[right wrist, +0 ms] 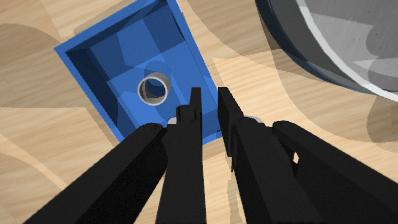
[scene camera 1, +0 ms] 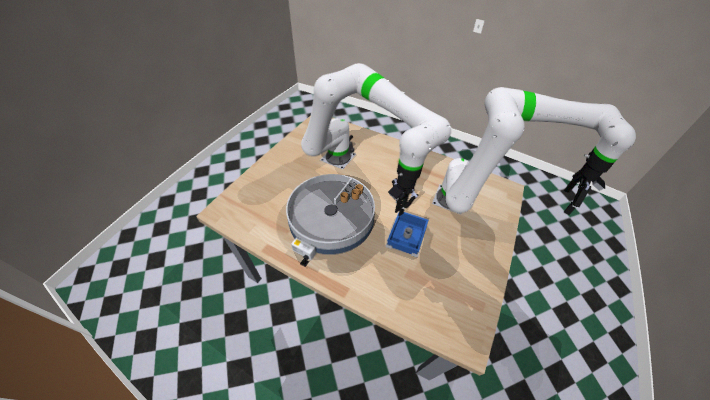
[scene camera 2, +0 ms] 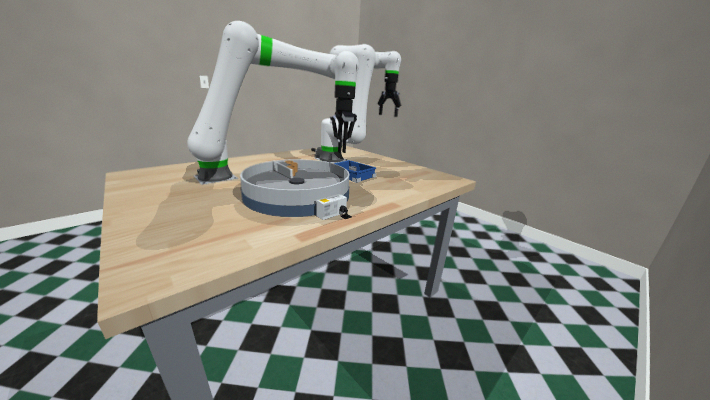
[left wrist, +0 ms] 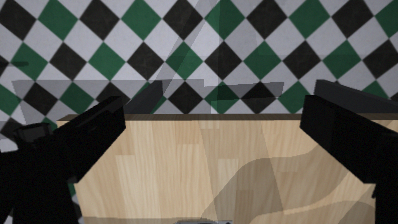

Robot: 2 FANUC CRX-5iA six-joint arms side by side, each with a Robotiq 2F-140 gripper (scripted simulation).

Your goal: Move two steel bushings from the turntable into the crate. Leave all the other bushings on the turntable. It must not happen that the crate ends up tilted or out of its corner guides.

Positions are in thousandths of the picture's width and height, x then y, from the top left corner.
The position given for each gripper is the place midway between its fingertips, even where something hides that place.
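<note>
Left gripper (scene camera 1: 798, 506) and (left wrist: 534, 502). Right gripper (right wrist: 526, 458). Blue crate (scene camera 1: 589, 561) and (right wrist: 273, 270); out of frame in the left wrist view.
</note>
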